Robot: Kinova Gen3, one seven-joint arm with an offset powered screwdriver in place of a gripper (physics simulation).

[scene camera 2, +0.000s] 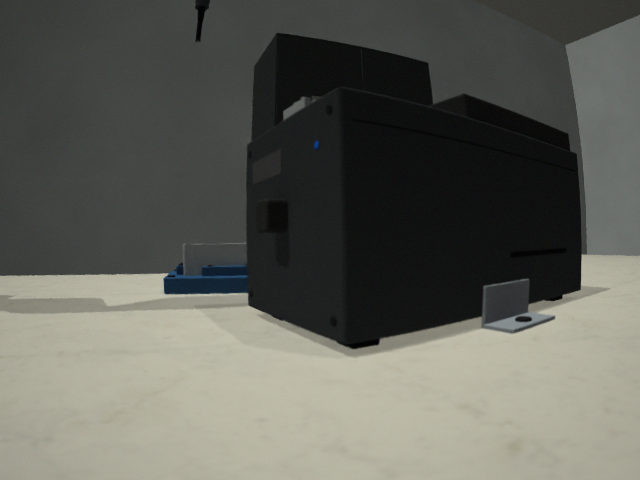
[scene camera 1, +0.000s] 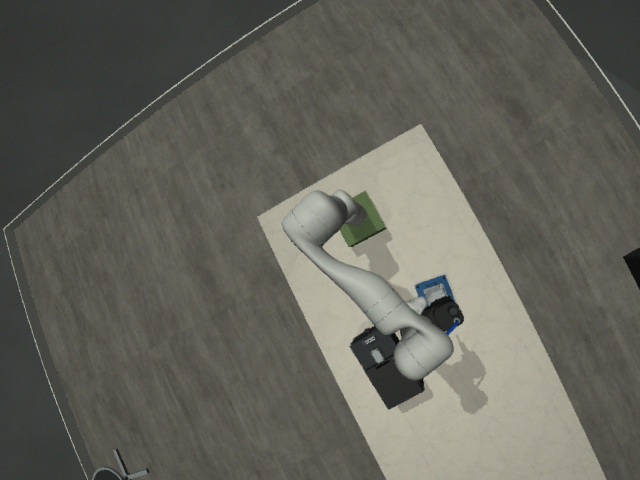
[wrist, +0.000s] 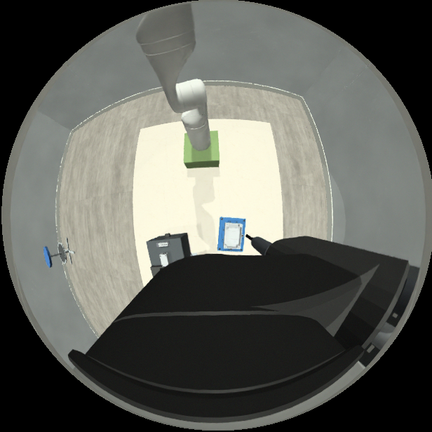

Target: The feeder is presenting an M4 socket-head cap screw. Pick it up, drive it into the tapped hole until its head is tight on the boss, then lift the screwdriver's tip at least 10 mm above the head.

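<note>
My screwdriver's slim dark tip [scene camera 2: 197, 39] [wrist: 248, 236] points down, high above the table, with no screw visible on it. It is apart from the feeder and the workpiece. In scene camera 1 the tip is hidden under the black driver body. The black feeder [scene camera 1: 392, 384] [scene camera 2: 439, 217] [wrist: 177, 246] stands on the table; no screw can be made out at it. A light grey workpiece [scene camera 1: 435, 292] [scene camera 2: 214, 258] [wrist: 232, 235] sits in a blue fixture [scene camera 1: 431, 282] [scene camera 2: 204, 285] [wrist: 232, 219] beside the feeder. The boss and tapped hole are too small to tell.
The arm's green base block [scene camera 1: 374, 224] [wrist: 201, 163] stands toward the table's far end. A small grey angle bracket [scene camera 2: 505, 302] is beside the feeder's long side. A stool with a blue seat [wrist: 48, 256] stands on the floor off the table.
</note>
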